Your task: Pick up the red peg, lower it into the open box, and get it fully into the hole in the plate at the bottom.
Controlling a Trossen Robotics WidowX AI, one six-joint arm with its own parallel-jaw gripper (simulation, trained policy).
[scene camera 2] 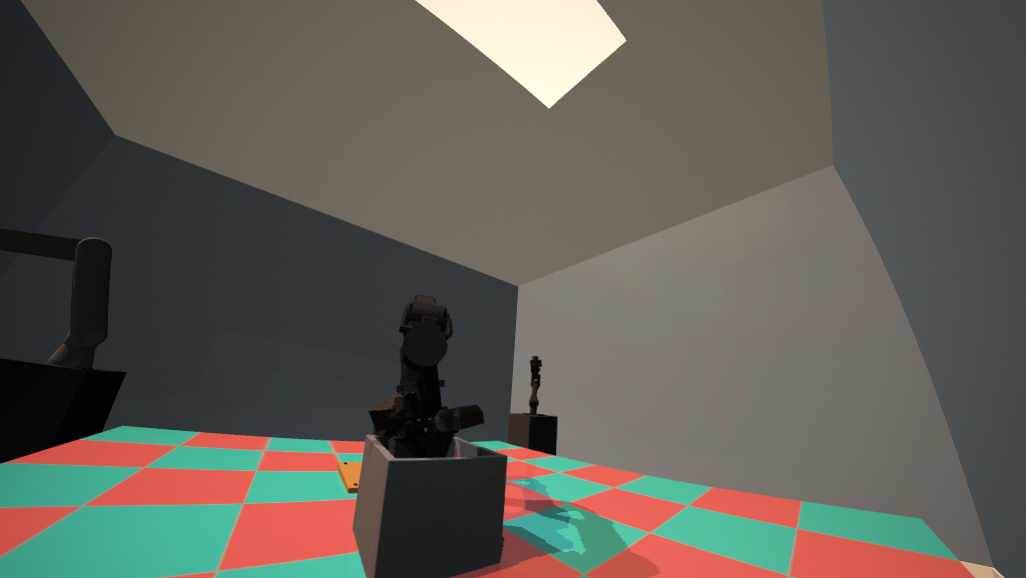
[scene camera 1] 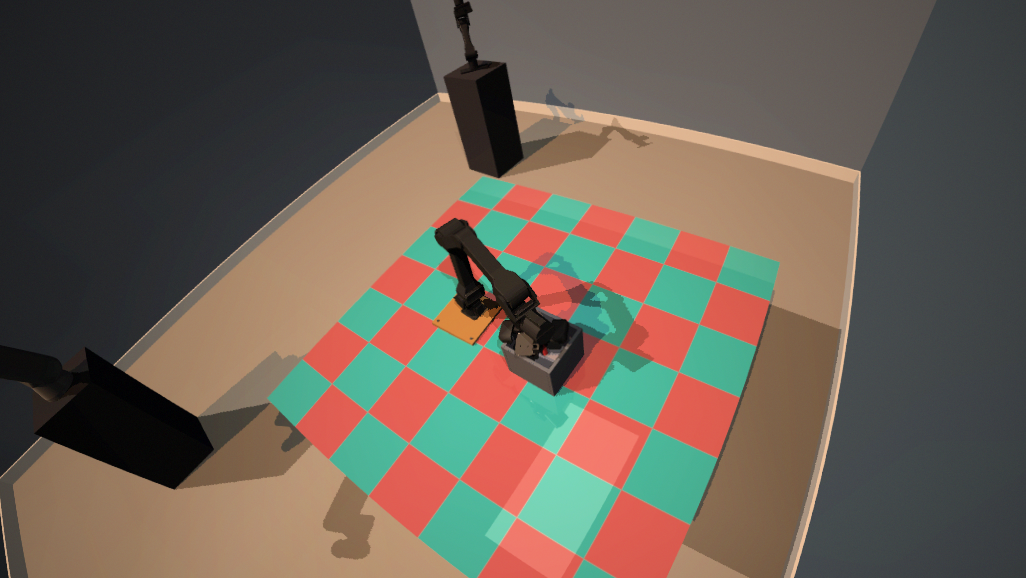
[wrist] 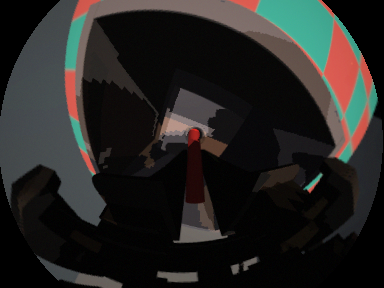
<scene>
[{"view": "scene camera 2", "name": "dark grey box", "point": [425,510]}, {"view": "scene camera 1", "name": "gripper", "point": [543,344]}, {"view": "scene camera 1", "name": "dark grey box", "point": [550,380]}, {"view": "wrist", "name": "gripper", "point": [193,153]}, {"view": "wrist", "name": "dark grey box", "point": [127,65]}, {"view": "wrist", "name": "light grey plate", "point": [217,125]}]
</scene>
